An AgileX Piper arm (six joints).
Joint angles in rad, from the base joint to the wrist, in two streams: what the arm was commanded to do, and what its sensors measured. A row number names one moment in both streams.
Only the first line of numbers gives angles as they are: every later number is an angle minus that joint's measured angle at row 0.
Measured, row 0: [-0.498 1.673 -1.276 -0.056 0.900 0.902]
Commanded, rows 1 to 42: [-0.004 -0.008 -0.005 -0.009 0.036 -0.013]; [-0.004 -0.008 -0.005 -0.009 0.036 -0.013]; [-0.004 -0.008 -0.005 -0.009 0.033 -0.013]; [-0.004 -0.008 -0.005 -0.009 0.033 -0.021]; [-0.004 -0.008 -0.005 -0.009 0.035 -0.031]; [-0.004 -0.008 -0.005 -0.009 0.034 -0.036]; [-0.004 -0.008 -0.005 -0.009 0.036 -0.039]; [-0.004 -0.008 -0.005 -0.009 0.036 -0.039]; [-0.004 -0.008 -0.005 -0.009 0.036 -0.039]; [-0.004 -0.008 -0.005 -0.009 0.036 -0.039]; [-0.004 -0.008 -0.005 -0.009 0.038 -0.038]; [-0.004 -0.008 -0.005 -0.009 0.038 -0.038]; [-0.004 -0.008 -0.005 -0.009 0.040 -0.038]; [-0.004 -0.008 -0.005 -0.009 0.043 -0.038]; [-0.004 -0.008 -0.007 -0.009 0.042 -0.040]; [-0.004 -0.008 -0.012 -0.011 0.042 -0.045]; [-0.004 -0.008 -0.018 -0.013 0.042 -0.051]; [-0.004 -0.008 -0.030 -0.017 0.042 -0.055]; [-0.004 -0.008 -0.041 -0.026 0.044 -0.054]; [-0.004 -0.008 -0.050 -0.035 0.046 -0.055]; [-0.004 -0.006 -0.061 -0.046 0.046 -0.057]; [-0.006 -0.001 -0.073 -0.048 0.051 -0.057]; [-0.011 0.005 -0.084 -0.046 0.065 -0.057]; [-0.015 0.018 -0.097 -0.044 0.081 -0.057]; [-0.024 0.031 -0.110 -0.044 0.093 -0.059]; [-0.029 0.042 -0.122 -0.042 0.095 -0.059]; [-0.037 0.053 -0.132 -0.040 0.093 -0.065]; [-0.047 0.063 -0.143 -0.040 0.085 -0.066]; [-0.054 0.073 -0.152 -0.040 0.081 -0.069]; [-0.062 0.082 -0.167 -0.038 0.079 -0.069]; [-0.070 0.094 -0.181 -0.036 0.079 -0.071]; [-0.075 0.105 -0.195 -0.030 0.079 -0.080]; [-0.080 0.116 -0.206 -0.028 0.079 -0.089]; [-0.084 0.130 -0.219 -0.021 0.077 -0.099]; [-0.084 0.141 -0.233 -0.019 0.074 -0.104]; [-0.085 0.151 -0.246 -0.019 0.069 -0.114]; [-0.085 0.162 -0.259 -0.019 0.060 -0.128]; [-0.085 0.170 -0.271 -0.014 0.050 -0.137]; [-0.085 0.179 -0.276 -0.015 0.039 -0.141]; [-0.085 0.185 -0.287 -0.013 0.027 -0.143]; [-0.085 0.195 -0.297 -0.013 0.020 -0.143]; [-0.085 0.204 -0.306 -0.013 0.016 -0.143]
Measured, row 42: [-0.081 0.180 -0.269 -0.010 0.029 -0.124]
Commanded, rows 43 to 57: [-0.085 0.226 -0.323 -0.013 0.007 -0.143]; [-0.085 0.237 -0.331 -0.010 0.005 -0.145]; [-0.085 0.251 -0.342 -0.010 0.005 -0.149]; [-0.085 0.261 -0.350 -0.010 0.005 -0.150]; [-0.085 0.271 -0.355 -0.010 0.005 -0.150]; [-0.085 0.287 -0.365 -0.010 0.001 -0.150]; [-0.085 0.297 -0.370 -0.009 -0.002 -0.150]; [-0.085 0.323 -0.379 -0.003 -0.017 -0.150]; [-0.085 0.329 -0.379 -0.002 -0.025 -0.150]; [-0.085 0.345 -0.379 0.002 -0.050 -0.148]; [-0.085 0.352 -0.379 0.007 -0.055 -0.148]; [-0.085 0.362 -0.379 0.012 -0.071 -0.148]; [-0.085 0.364 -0.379 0.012 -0.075 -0.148]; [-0.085 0.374 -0.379 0.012 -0.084 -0.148]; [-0.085 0.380 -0.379 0.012 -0.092 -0.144]
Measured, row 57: [-0.081 0.367 -0.372 0.017 -0.083 -0.141]
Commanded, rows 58 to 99: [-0.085 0.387 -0.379 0.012 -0.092 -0.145]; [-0.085 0.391 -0.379 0.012 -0.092 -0.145]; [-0.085 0.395 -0.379 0.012 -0.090 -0.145]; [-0.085 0.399 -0.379 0.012 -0.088 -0.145]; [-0.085 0.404 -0.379 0.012 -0.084 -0.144]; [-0.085 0.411 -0.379 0.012 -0.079 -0.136]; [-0.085 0.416 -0.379 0.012 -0.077 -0.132]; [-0.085 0.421 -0.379 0.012 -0.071 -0.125]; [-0.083 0.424 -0.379 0.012 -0.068 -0.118]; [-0.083 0.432 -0.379 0.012 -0.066 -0.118]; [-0.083 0.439 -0.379 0.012 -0.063 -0.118]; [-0.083 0.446 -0.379 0.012 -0.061 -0.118]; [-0.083 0.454 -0.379 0.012 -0.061 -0.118]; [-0.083 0.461 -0.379 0.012 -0.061 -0.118]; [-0.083 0.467 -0.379 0.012 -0.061 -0.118]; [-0.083 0.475 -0.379 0.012 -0.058 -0.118]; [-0.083 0.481 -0.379 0.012 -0.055 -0.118]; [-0.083 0.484 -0.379 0.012 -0.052 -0.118]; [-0.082 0.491 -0.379 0.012 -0.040 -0.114]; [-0.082 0.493 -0.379 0.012 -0.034 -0.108]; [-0.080 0.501 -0.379 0.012 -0.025 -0.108]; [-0.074 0.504 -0.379 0.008 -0.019 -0.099]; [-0.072 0.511 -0.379 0.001 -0.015 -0.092]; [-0.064 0.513 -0.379 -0.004 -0.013 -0.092]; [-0.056 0.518 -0.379 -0.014 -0.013 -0.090]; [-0.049 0.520 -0.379 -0.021 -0.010 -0.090]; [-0.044 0.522 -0.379 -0.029 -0.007 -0.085]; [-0.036 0.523 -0.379 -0.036 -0.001 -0.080]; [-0.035 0.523 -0.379 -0.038 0.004 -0.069]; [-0.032 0.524 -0.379 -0.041 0.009 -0.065]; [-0.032 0.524 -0.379 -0.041 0.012 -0.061]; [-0.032 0.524 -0.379 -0.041 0.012 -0.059]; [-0.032 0.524 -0.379 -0.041 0.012 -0.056]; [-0.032 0.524 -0.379 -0.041 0.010 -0.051]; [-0.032 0.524 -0.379 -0.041 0.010 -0.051]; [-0.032 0.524 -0.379 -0.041 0.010 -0.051]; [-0.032 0.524 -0.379 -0.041 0.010 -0.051]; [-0.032 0.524 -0.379 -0.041 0.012 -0.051]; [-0.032 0.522 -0.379 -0.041 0.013 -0.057]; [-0.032 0.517 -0.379 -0.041 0.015 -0.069]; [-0.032 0.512 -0.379 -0.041 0.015 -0.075]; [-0.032 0.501 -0.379 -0.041 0.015 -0.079]
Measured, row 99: [-0.036 0.468 -0.407 -0.069 -0.044 -0.056]
